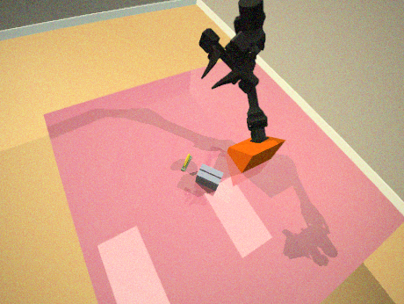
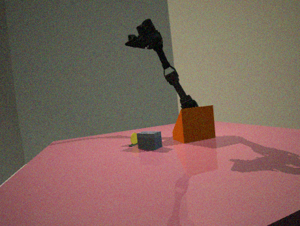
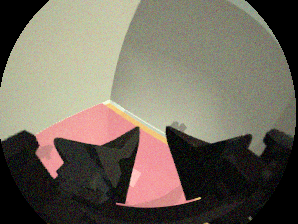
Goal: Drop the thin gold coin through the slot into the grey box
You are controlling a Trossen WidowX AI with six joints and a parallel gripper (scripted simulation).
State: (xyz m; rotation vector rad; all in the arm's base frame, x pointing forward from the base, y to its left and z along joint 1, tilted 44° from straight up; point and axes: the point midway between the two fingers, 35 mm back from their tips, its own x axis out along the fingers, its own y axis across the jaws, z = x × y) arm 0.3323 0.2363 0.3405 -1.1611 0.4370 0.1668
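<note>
Now: gripper tip 5 cm to the left of the gold coin and 48 cm above it.
</note>
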